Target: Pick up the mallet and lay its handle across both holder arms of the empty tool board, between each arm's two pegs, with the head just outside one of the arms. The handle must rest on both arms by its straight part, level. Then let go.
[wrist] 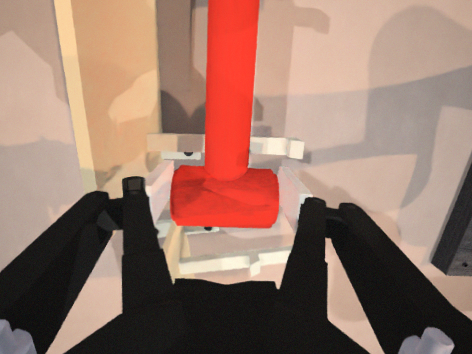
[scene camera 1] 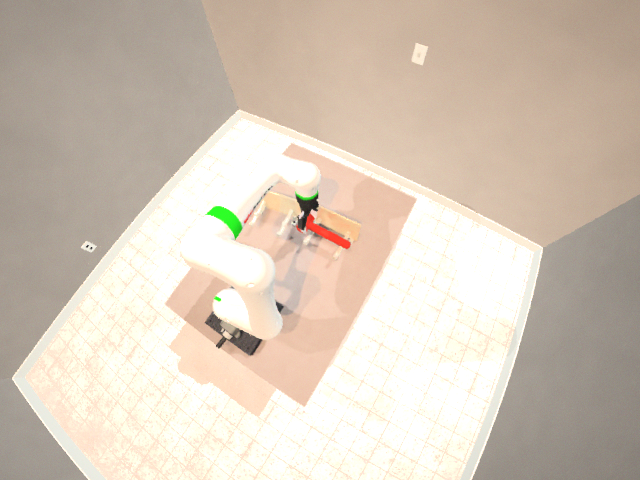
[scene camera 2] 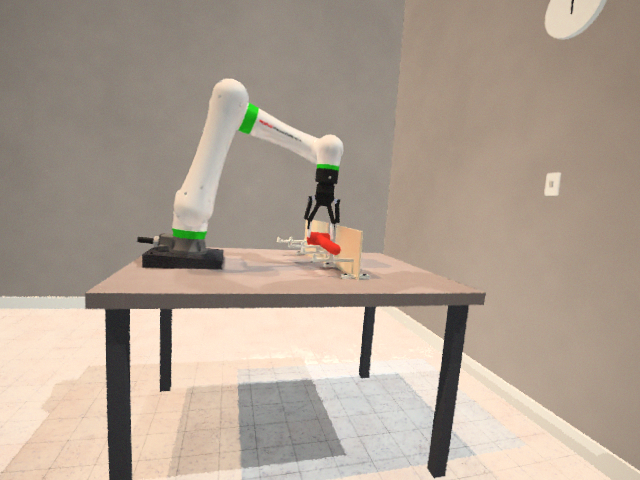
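Pixels of known places: gripper, between the fingertips: (wrist: 226, 178) (scene camera 1: 308, 224) (scene camera 2: 319, 237); arm's base, origin of its link: (scene camera 2: 187, 251).
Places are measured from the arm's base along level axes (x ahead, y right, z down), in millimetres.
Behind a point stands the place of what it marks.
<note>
The red mallet (scene camera 1: 330, 235) {z -88, x 542, y 129 mm} (scene camera 2: 327, 243) {z -80, x 535, y 162 mm} (wrist: 231, 90) {z -91, x 541, y 78 mm} has a thick head and a long straight handle. My gripper (scene camera 1: 303, 226) {z -83, x 534, y 6 mm} (scene camera 2: 321, 234) {z -83, x 534, y 6 mm} (wrist: 226, 178) {z -83, x 534, y 6 mm} is shut on the two ends of its head. The handle points away over the tool board (scene camera 1: 342, 221) {z -102, x 632, y 139 mm} (scene camera 2: 350, 248) {z -63, x 632, y 144 mm} (wrist: 117, 60) {z -86, x 626, y 86 mm} with two pale arms. In the wrist view it crosses above the nearer arm (wrist: 272, 146) {z -29, x 485, y 31 mm}, and the head is just outside that arm. In scene camera 1 its free end is near the farther arm (scene camera 1: 338, 251) {z -28, x 515, y 196 mm}. In scene camera 2 it appears above this arm (scene camera 2: 336, 259) {z -26, x 566, y 198 mm}. Contact with either arm cannot be told.
A second wooden board (scene camera 1: 279, 202) {z -71, x 554, y -203 mm} (scene camera 2: 316, 225) {z -121, x 553, y -207 mm} with pale arms stands in line beside the first, on the head side. One of its arms (wrist: 225, 262) {z -33, x 514, y -122 mm} is close below the gripper in the wrist view. The black robot base (scene camera 2: 183, 258) {z 4, x 12, y 135 mm} stands on the table (scene camera 2: 284, 299) {z 59, x 360, y 436 mm}.
</note>
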